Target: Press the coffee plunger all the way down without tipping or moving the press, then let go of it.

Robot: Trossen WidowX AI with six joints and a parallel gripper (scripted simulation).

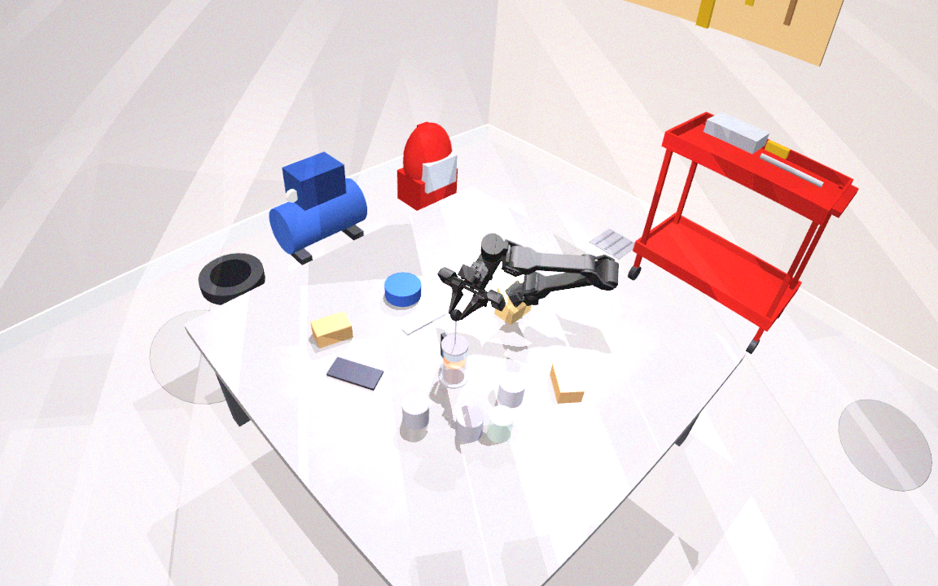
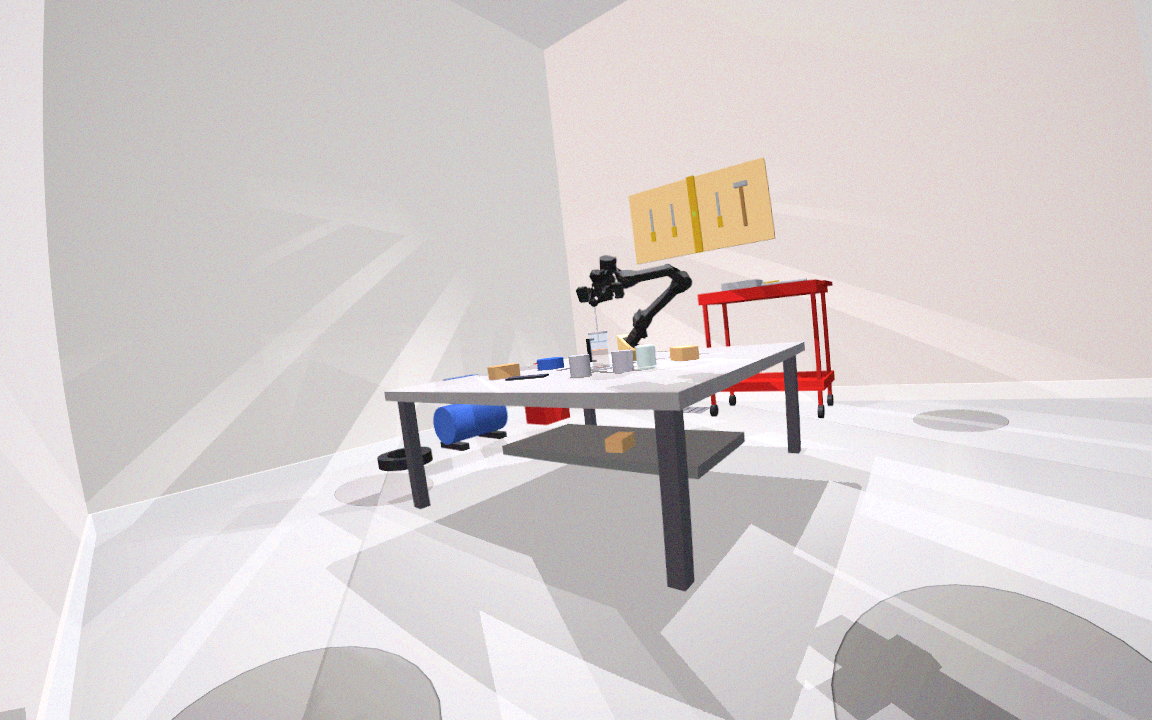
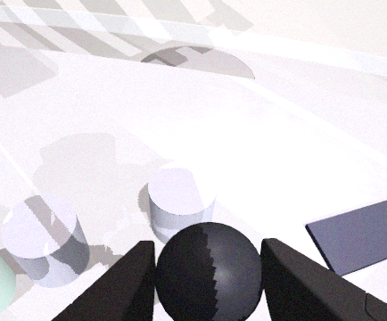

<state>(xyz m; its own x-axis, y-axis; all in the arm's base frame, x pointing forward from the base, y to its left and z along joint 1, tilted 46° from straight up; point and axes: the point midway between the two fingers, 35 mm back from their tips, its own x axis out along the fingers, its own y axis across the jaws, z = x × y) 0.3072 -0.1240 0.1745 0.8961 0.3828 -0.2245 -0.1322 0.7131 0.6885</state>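
My gripper tip is 20 mm past the coffee press, 20 mm to the left of it and 130 mm above it. Round my gripper tip: pale green cup (50 mm ahead, 220 mm to the left, 210 mm below); blue disc (160 mm behind, 360 mm to the right, 230 mm below); dark flat plate (170 mm ahead, 210 mm to the right, 250 mm below).
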